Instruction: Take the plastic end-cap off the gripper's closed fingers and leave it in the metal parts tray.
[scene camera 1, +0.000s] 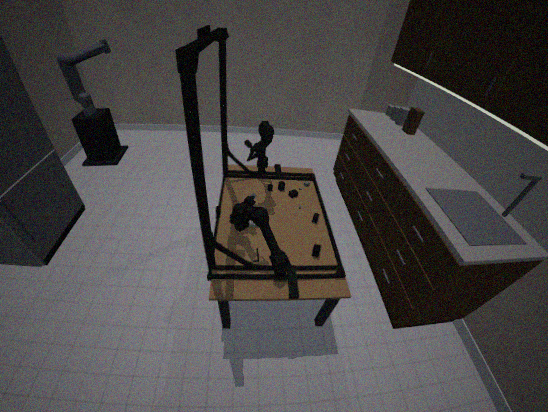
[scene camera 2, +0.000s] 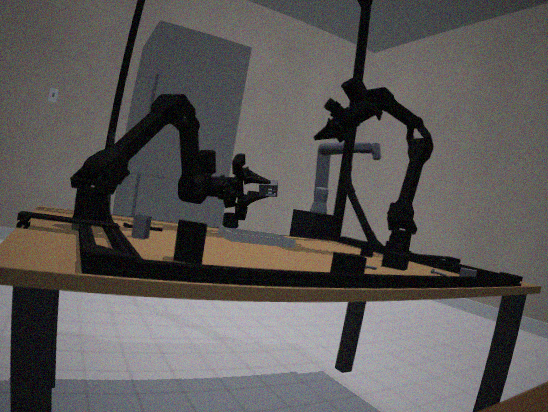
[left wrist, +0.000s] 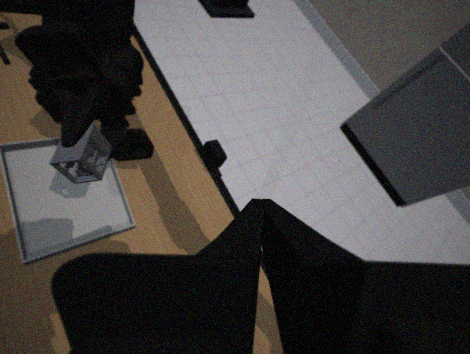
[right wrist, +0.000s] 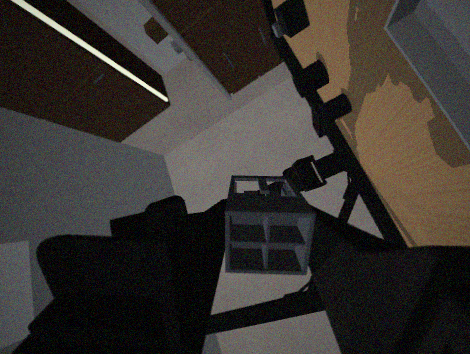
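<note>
The plastic end-cap is a hollow grey box with cross ribs. My right gripper is shut on it and holds it in the air by its sides. In the left wrist view the cap appears over the metal parts tray, a shallow grey tray; in scene camera 2 the tray lies on the table below and the cap is well above it. My left gripper is shut and empty, higher up and apart from the cap.
A black frame stands around the table edge, with an upright post by the left arm. Dark blocks and a grey block stand on the table. A thin L-shaped tool lies near the right arm's base.
</note>
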